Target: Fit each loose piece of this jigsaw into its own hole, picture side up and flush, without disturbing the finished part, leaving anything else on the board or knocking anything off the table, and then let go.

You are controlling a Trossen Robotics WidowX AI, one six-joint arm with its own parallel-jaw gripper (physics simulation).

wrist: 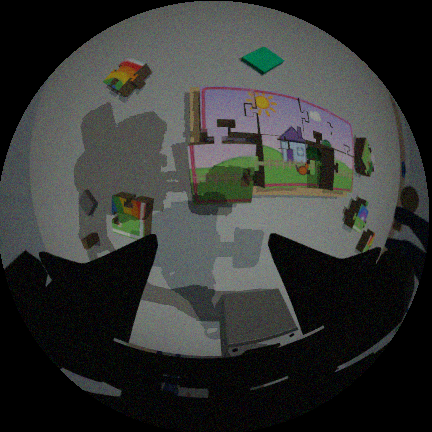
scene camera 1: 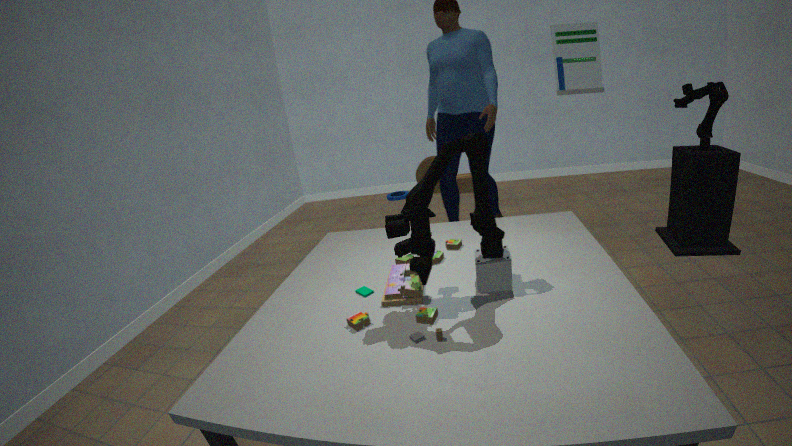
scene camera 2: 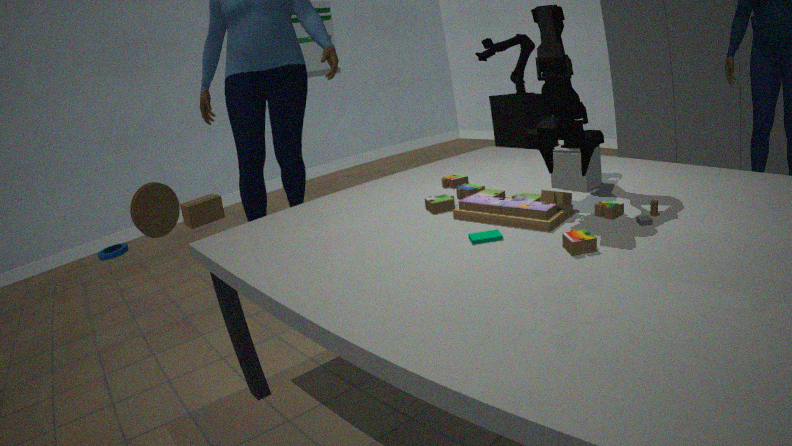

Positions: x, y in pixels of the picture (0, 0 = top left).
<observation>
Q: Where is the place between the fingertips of the gripper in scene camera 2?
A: At 567, 174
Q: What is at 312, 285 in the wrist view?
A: The gripper.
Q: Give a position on a jigsaw board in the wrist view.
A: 313, 181
</observation>
